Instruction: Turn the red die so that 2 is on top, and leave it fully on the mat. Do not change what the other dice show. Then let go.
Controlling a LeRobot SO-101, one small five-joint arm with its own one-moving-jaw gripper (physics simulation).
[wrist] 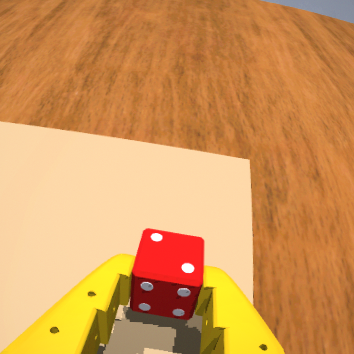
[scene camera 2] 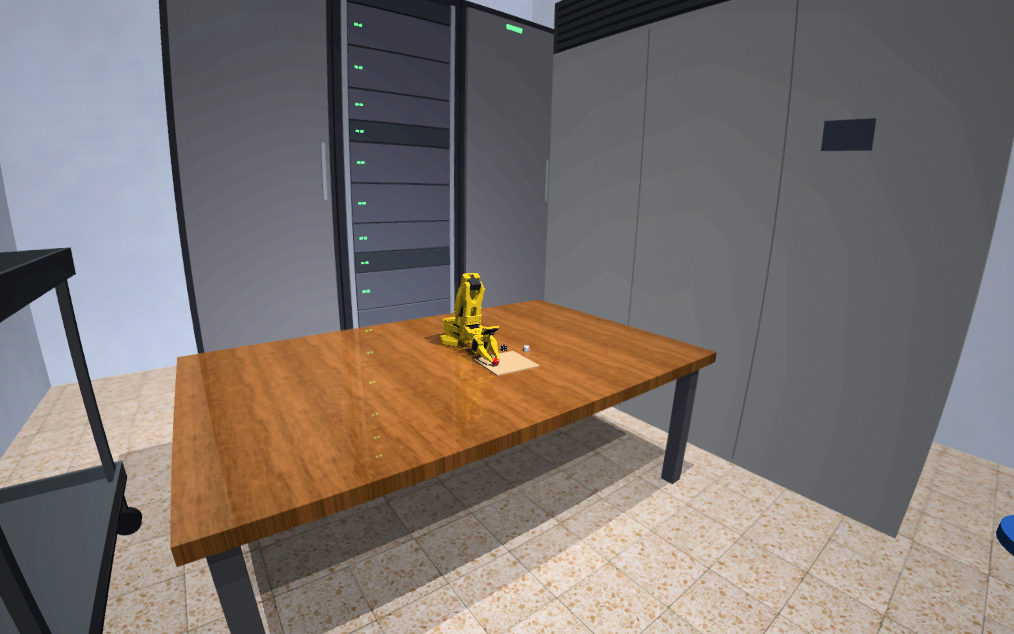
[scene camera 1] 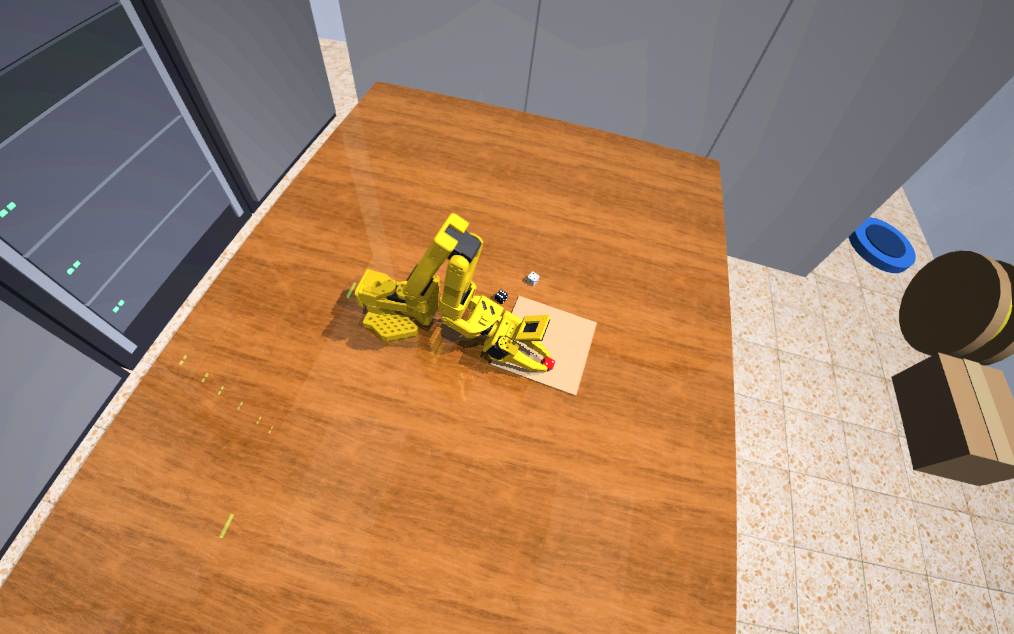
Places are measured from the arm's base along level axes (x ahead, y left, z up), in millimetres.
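Pixels of known places: end effector, tool point: [wrist: 133, 274] [scene camera 2: 497, 359] [scene camera 1: 547, 357]; arm's base, origin of the base link: [scene camera 2: 460, 343] [scene camera 1: 409, 315].
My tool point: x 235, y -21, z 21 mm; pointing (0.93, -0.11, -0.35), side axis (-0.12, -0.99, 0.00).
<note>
Ahead of a thing's pixels: the offset from my tool point to its middle. Level surfaces: height alone.
The red die {2 mm ahead, 8 mm right, 4 mm down} [scene camera 1: 549, 363] [scene camera 2: 495, 361] [wrist: 169, 260] is between the jaw tips, over the mat {6 mm back, 36 mm left, 19 mm down} [scene camera 1: 574, 343] [scene camera 2: 519, 363] [wrist: 200, 190]. In the wrist view its upper face shows two white pips, and the face towards the gripper shows 4. My gripper [scene camera 1: 548, 364] [scene camera 2: 494, 361] [wrist: 168, 280] is shut on the red die, with a jaw pressed on each side. The die is near the mat's corner. I cannot tell whether its underside touches the mat. A black die {98 mm back, 98 mm left, 13 mm down} [scene camera 1: 501, 296] [scene camera 2: 504, 347] and a white die {54 mm back, 153 mm left, 13 mm down} [scene camera 1: 532, 278] [scene camera 2: 526, 348] lie beside the mat on the table.
The arm's base [scene camera 1: 381, 291] stands on the wooden table {21 mm down} [scene camera 1: 463, 478] [scene camera 2: 336, 426]. The black die is close to the arm's forearm, beside the mat's edge. Grey cabinets [scene camera 1: 598, 67] [scene camera 2: 710, 186] stand beyond the table.
</note>
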